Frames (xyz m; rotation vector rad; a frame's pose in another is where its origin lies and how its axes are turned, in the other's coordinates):
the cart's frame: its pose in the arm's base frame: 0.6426 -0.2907 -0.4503 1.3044 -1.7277 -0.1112
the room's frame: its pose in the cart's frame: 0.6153 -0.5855 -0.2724 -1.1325 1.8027 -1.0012
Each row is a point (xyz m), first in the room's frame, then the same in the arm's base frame.
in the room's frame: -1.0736 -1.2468 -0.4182
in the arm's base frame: -0.3124 -1.5398 -0.4566
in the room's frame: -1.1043 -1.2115 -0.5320
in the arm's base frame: -0.3712 -1.4389 -0.4951
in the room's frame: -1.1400 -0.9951 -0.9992
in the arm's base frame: -0.5108 -0.9754 -0.6743
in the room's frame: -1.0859 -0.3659 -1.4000
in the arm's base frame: -0.3751 -0.2399 -0.6717
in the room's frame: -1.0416 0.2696 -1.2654
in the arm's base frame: -0.0117 0.1654 -0.3144
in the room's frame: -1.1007 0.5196 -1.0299
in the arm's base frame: 0.1498 0.2157 -0.0097
